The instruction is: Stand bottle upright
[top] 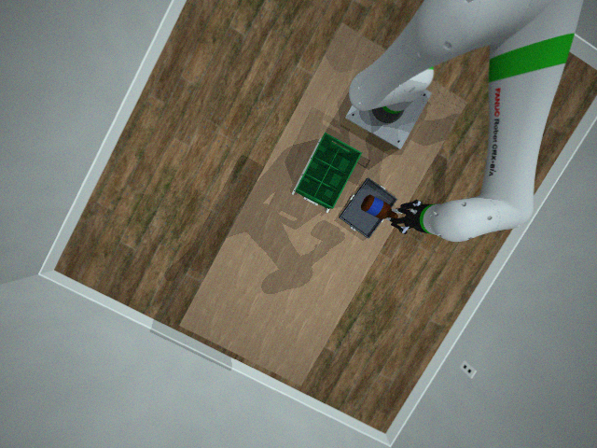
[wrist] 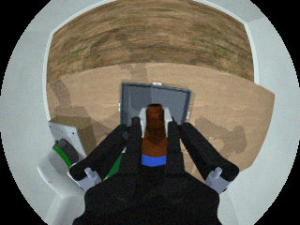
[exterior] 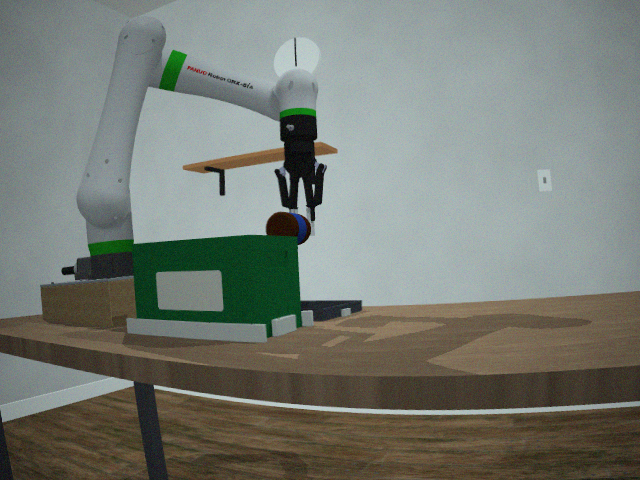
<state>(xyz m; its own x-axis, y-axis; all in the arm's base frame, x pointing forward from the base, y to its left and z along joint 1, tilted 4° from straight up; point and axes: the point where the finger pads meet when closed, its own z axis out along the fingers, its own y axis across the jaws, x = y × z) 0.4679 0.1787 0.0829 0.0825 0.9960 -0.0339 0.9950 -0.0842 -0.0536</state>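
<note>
Right now the bottle is 50 mm to the right of my hand and 20 mm below it. The rest, counted from my hand: green crate (320 mm to the right, 140 mm below, 80 mm behind); tray (210 mm below, 50 mm to the right, 10 mm behind).
</note>
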